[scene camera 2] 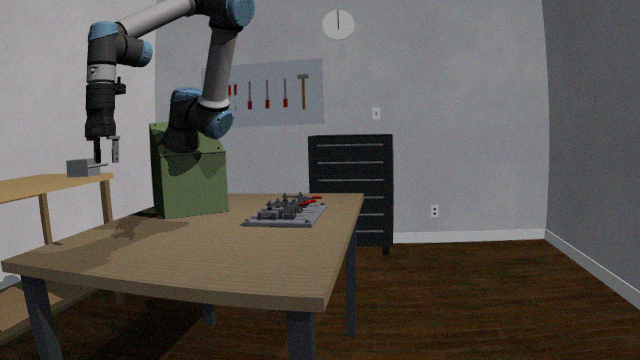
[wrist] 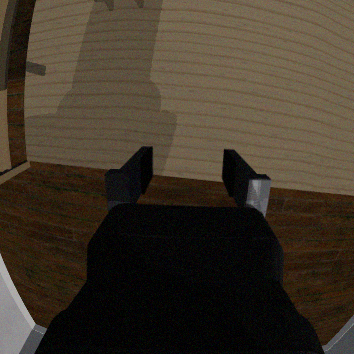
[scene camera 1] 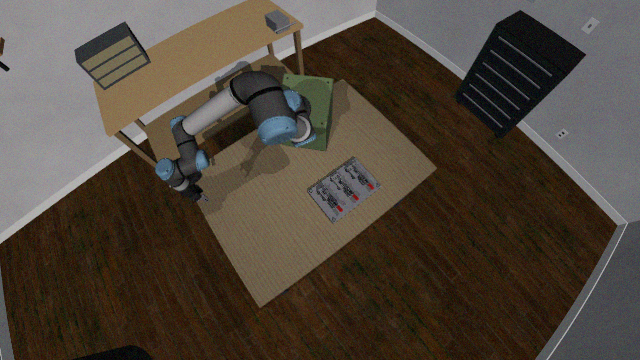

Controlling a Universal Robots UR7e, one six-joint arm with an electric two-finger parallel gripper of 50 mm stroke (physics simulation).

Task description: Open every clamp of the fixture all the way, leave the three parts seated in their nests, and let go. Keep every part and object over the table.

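The fixture's grey base plate [scene camera 1: 322,204] [scene camera 2: 300,223] lies on the table. It carries three clamps with red handles [scene camera 1: 339,208] [scene camera 1: 355,197] [scene camera 1: 371,186], side by side in the first scene view. The handles point toward the table's long edge on the side away from the robot's green base. In the second scene view the red handles [scene camera 2: 311,202] lie low, nearly flat. The parts in the nests are too small to tell from the clamps. My gripper [scene camera 1: 200,198] [scene camera 2: 106,152] [wrist: 187,162] is open and empty, pointing down, high above the table's end, well away from the fixture.
The table [scene camera 1: 260,250] [scene camera 2: 200,260] [wrist: 275,100] bears the green base block [scene camera 1: 320,110] [scene camera 2: 195,185]. A wooden side bench [scene camera 1: 200,45] [scene camera 2: 45,182] stands along the wall with a grey box [scene camera 1: 277,20] [scene camera 2: 84,168]. A black drawer cabinet [scene camera 1: 520,70] [scene camera 2: 350,170] stands beyond the table.
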